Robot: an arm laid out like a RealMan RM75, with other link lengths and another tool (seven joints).
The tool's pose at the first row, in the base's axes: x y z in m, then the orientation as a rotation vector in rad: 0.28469 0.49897 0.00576 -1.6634 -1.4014 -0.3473
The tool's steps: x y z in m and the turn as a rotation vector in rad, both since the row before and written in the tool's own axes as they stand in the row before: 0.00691 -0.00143 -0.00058 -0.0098 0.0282 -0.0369; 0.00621 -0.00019 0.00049 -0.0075 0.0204 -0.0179; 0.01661 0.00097 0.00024 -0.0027 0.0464 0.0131; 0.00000 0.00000 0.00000 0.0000 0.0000 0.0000; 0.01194 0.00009 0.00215 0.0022 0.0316 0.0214; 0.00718 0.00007 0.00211 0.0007 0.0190 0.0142; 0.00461 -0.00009 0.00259 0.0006 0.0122 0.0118
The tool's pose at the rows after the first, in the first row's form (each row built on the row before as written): 0.28579 0.50285 0.01158 -1.6362 -1.4130 -0.3978; 0.28728 0.50703 0.01596 -1.6222 -1.4134 -0.4294; 0.29278 0.51718 0.02794 -1.6129 -1.3675 -0.4587; 0.29278 0.51718 0.02794 -1.6129 -1.3675 -0.4587; 0.29593 0.52563 0.03605 -1.6105 -1.3256 -0.4679; 0.29783 0.53124 0.04062 -1.6102 -1.2992 -0.4730; 0.29869 0.53584 0.04309 -1.6113 -1.2800 -0.4745
